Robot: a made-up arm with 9 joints. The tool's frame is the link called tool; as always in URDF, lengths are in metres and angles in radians. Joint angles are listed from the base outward.
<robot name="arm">
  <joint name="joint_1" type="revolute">
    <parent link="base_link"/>
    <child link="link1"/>
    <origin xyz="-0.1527 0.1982 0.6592" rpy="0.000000 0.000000 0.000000"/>
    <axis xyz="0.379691 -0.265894 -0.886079"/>
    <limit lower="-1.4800" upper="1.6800"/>
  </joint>
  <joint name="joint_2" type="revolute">
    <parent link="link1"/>
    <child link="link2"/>
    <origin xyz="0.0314 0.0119 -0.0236" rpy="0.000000 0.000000 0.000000"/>
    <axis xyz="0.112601 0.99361 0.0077"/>
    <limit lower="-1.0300" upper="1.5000"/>
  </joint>
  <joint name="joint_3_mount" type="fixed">
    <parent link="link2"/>
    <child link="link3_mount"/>
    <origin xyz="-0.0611 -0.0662 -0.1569" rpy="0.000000 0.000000 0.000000"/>
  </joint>
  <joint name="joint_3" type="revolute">
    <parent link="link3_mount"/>
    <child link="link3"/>
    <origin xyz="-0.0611 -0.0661 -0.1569" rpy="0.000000 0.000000 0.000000"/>
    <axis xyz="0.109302 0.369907 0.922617"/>
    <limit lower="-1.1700" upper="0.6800"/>
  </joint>
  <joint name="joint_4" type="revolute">
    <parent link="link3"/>
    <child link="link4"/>
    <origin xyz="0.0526 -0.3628 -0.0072" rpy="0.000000 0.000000 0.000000"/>
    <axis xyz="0 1 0"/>
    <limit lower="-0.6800" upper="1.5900"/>
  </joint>
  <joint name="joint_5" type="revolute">
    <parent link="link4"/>
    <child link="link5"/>
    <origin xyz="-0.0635 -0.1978 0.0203" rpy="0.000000 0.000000 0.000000"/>
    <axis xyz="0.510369 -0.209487 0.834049"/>
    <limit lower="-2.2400" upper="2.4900"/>
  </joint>
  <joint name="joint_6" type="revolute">
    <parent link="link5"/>
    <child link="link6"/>
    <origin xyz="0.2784 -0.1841 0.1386" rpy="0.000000 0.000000 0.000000"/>
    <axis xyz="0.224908 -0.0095 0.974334"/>
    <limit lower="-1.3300" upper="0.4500"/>
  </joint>
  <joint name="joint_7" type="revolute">
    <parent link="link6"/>
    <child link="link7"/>
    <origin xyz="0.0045 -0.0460 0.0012" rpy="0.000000 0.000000 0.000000"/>
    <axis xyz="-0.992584 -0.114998 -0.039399"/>
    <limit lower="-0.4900" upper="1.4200"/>
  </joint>
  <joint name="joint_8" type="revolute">
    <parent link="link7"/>
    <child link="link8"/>
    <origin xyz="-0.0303 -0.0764 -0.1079" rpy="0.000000 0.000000 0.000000"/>
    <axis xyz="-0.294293 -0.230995 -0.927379"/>
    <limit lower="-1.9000" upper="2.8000"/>
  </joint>
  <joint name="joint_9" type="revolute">
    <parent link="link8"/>
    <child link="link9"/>
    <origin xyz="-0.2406 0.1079 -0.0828" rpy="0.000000 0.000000 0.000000"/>
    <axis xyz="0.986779 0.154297 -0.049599"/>
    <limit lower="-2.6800" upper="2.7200"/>
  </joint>
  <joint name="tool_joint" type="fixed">
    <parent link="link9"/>
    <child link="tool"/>
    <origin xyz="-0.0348 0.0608 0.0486" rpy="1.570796 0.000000 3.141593"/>
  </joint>
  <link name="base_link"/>
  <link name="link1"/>
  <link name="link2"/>
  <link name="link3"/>
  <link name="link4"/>
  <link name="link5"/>
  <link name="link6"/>
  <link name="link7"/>
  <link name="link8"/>
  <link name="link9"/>
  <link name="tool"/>
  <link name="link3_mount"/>
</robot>
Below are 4 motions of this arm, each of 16 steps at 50 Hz.
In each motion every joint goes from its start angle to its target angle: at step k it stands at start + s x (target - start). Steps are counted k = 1, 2, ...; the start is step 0. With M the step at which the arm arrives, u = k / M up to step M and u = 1 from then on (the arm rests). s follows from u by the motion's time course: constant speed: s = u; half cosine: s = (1 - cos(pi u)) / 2; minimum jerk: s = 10 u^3 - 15 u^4 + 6 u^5.
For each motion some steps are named. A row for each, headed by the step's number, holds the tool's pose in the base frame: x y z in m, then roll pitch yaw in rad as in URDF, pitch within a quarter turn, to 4 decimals.
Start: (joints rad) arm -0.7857 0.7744 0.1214 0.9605 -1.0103 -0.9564 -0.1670 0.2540 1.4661
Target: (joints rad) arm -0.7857 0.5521 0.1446 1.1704 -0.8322 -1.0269 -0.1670 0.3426 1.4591
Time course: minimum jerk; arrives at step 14
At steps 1, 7, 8, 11, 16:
1: 0.1309 -0.5789 0.5389 2.6104 0.0933 2.8205
7: 0.1491 -0.5803 0.4951 2.5912 0.1045 2.8386
8: 0.1544 -0.5799 0.4839 2.5866 0.1082 2.8434
11: 0.1669 -0.5783 0.4596 2.5770 0.1177 2.8539
16: 0.1699 -0.5777 0.4541 2.5749 0.1201 2.8564

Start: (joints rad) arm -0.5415 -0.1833 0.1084 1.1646 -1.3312 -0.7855 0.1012 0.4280 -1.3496
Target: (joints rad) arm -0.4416 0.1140 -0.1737 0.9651 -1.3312 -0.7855 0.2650 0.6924 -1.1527
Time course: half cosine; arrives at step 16
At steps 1, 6, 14, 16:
1: 0.2206 -0.6773 0.5439 -0.8413 0.4963 3.0939
6: 0.1249 -0.7375 0.5632 -0.7990 0.5281 3.0714
14: -0.1038 -0.8255 0.6423 -0.6614 0.5681 3.0577
16: -0.1176 -0.8286 0.6485 -0.6517 0.5688 3.0583

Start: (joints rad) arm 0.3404 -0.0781 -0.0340 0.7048 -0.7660 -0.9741 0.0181 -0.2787 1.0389
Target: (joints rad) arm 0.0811 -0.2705 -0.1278 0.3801 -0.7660 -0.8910 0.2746 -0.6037 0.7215
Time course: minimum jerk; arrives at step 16
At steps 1, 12, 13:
1: -0.3518 -0.4121 0.3042 1.5193 -0.1810 1.4629
12: -0.3210 -0.4391 0.4386 1.5324 -0.2105 1.7433
13: -0.3203 -0.4401 0.4448 1.5331 -0.2107 1.7636

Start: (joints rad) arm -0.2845 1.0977 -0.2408 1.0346 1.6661 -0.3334 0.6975 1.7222 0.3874
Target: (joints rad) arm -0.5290 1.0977 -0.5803 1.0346 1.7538 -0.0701 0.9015 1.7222 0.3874
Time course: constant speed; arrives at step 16
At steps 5, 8, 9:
5: -0.4338 -0.2809 0.3333 2.4025 -0.2850 1.9024
8: -0.4002 -0.3033 0.3526 2.3351 -0.2194 1.9428
9: -0.3885 -0.3102 0.3592 2.3128 -0.1969 1.9562

